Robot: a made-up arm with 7 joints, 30 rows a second.
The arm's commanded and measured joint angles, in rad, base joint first. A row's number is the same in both.
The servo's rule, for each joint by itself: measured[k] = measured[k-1] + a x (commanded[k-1-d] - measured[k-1]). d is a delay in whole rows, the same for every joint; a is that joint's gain. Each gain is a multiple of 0.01, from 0.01 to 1. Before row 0 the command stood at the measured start. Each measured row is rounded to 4 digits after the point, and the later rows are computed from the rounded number. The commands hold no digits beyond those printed.
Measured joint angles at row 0:
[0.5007 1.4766 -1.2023 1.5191 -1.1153 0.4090 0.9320]
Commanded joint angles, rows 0 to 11:
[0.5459 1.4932 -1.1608 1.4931 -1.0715 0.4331 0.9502]
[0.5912 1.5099 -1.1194 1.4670 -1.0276 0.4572 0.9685]
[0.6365 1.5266 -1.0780 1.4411 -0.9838 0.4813 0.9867]
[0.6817 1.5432 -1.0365 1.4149 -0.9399 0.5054 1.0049]
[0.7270 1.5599 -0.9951 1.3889 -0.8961 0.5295 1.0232]
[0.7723 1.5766 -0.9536 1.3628 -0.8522 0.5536 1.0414]
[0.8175 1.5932 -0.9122 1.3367 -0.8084 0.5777 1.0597]
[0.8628 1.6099 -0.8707 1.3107 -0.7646 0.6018 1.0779]
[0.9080 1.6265 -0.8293 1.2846 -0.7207 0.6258 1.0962]
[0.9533 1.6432 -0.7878 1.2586 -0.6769 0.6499 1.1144]
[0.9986 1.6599 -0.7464 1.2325 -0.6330 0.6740 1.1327]
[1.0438 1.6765 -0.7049 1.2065 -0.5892 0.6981 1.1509]
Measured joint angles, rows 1 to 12:
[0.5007 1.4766 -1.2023 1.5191 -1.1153 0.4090 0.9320]
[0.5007 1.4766 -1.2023 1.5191 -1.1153 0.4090 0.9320]
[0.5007 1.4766 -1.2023 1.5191 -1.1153 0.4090 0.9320]
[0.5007 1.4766 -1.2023 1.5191 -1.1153 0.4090 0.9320]
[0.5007 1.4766 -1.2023 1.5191 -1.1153 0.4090 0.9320]
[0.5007 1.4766 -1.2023 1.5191 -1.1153 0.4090 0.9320]
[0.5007 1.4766 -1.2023 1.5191 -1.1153 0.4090 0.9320]
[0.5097 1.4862 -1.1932 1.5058 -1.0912 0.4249 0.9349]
[0.5260 1.4999 -1.1770 1.4860 -1.0562 0.4462 0.9403]
[0.5481 1.5154 -1.1552 1.4631 -1.0164 0.4694 0.9477]
[0.5748 1.5315 -1.1291 1.4385 -0.9743 0.4932 0.9569]
[0.6052 1.5480 -1.0996 1.4132 -0.9313 0.5172 0.9675]
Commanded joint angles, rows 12 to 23:
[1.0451 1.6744 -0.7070 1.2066 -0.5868 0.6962 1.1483]
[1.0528 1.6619 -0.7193 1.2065 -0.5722 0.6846 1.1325]
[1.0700 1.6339 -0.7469 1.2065 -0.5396 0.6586 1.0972]
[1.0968 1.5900 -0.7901 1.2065 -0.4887 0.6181 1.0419]
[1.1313 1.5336 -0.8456 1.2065 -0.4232 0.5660 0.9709]
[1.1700 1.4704 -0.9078 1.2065 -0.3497 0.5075 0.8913]
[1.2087 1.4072 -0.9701 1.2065 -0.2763 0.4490 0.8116]
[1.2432 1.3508 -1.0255 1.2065 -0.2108 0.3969 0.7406]
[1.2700 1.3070 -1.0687 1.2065 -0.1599 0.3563 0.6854]
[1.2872 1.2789 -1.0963 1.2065 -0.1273 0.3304 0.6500]
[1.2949 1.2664 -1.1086 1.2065 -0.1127 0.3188 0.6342]
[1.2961 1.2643 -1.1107 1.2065 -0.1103 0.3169 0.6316]
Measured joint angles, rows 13 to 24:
[0.6386 1.5646 -1.0675 1.3875 -0.8878 0.5412 0.9793]
[0.6744 1.5812 -1.0333 1.3616 -0.8441 0.5653 0.9922]
[0.7121 1.5978 -0.9975 1.3356 -0.8004 0.5894 1.0059]
[0.7513 1.6144 -0.9605 1.3096 -0.7566 0.6134 1.0203]
[0.7917 1.6311 -0.9225 1.2836 -0.7128 0.6375 1.0354]
[0.8331 1.6478 -0.8838 1.2575 -0.6689 0.6616 1.0510]
[0.8752 1.6644 -0.8444 1.2315 -0.6251 0.6857 1.0670]
[0.9092 1.6702 -0.8142 1.2188 -0.6040 0.6926 1.0800]
[0.9379 1.6654 -0.7933 1.2125 -0.5865 0.6873 1.0884]
[0.9643 1.6471 -0.7831 1.2094 -0.5607 0.6684 1.0898]
[0.9908 1.6140 -0.7846 1.2079 -0.5211 0.6352 1.0821]
[1.0189 1.5674 -0.7980 1.2072 -0.4673 0.5895 1.0643]

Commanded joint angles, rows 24 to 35:
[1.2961 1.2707 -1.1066 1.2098 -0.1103 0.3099 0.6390]
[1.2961 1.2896 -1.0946 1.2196 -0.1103 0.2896 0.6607]
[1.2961 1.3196 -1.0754 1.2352 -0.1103 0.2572 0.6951]
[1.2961 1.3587 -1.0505 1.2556 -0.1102 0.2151 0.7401]
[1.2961 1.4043 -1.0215 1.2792 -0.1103 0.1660 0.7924]
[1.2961 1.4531 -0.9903 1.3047 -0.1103 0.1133 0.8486]
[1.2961 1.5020 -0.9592 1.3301 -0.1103 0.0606 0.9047]
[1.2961 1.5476 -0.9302 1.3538 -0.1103 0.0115 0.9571]
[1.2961 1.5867 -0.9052 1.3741 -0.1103 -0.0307 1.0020]
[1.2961 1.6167 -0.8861 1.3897 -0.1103 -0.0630 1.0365]
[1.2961 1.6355 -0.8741 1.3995 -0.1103 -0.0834 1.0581]
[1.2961 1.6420 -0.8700 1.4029 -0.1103 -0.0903 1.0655]
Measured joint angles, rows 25 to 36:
[1.0491 1.5111 -0.8222 1.2068 -0.4026 0.5354 1.0366]
[1.0810 1.4508 -0.8547 1.2066 -0.3331 0.4784 1.0006]
[1.1134 1.3928 -0.8923 1.2065 -0.2658 0.4246 0.9590]
[1.1447 1.3430 -0.9311 1.2065 -0.2076 0.3795 0.9152]
[1.1732 1.3058 -0.9674 1.2065 -0.1634 0.3471 0.8728]
[1.1975 1.2829 -0.9985 1.2065 -0.1355 0.3284 0.8346]
[1.2172 1.2721 -1.0232 1.2065 -0.1216 0.3208 0.8021]
[1.2330 1.2713 -1.0415 1.2082 -0.1154 0.3136 0.7760]
[1.2456 1.2819 -1.0532 1.2140 -0.1126 0.2978 0.7576]
[1.2557 1.3038 -1.0581 1.2248 -0.1113 0.2710 0.7476]
[1.2638 1.3356 -1.0564 1.2405 -0.1107 0.2341 0.7464]
[1.2703 1.3754 -1.0487 1.2602 -0.1105 0.1892 0.7538]

